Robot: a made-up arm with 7 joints. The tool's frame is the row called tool.
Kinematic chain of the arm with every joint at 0, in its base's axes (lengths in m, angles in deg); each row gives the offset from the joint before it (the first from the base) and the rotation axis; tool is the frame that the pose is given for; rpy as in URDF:
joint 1: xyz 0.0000 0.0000 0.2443 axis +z
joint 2: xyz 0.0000 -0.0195 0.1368 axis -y
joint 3: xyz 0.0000 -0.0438 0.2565 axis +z
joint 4: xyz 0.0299 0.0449 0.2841 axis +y
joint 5: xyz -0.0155 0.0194 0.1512 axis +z
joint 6: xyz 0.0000 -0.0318 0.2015 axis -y
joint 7: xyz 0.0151 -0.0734 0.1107 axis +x
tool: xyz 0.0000 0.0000 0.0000 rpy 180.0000 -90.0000 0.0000
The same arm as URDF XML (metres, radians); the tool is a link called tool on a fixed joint. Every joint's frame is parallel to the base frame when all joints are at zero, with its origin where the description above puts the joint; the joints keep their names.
<robot name="arm">
  <link name="base"/>
  <link name="link1"/>
  <link name="link2"/>
  <link name="link3"/>
  <link name="link4"/>
  <link name="link5"/>
  <link name="link6"/>
  <link name="link7"/>
  <link name="tool"/>
  <joint name="joint 1" type="continuous">
    <parent link="base"/>
    <child link="link1"/>
    <origin xyz="0 0 0.2443"/>
    <axis xyz="0 0 1"/>
  </joint>
  <joint name="joint 2" type="continuous">
    <parent link="link1"/>
    <child link="link2"/>
    <origin xyz="0 -0.0195 0.1368"/>
    <axis xyz="0 -1 0"/>
  </joint>
  <joint name="joint 3" type="continuous">
    <parent link="link2"/>
    <child link="link3"/>
    <origin xyz="0 -0.0438 0.2565"/>
    <axis xyz="0 0 1"/>
  </joint>
  <joint name="joint 4" type="continuous">
    <parent link="link3"/>
    <child link="link4"/>
    <origin xyz="0.0299 0.0449 0.2841"/>
    <axis xyz="0 1 0"/>
  </joint>
  <joint name="joint 5" type="continuous">
    <parent link="link4"/>
    <child link="link5"/>
    <origin xyz="-0.0155 0.0194 0.1512"/>
    <axis xyz="0 0 1"/>
  </joint>
  <joint name="joint 6" type="continuous">
    <parent link="link5"/>
    <child link="link6"/>
    <origin xyz="0 -0.0318 0.2015"/>
    <axis xyz="0 -1 0"/>
  </joint>
  <joint name="joint 7" type="continuous">
    <parent link="link6"/>
    <child link="link7"/>
    <origin xyz="0.0151 -0.0734 0.1107"/>
    <axis xyz="1 0 0"/>
  </joint>
  <joint name="tool_joint" type="fixed">
    <parent link="link7"/>
    <child link="tool"/>
    <origin xyz="0 0 0" rpy="3.1416 -1.5708 0"/>
  </joint>
</robot>

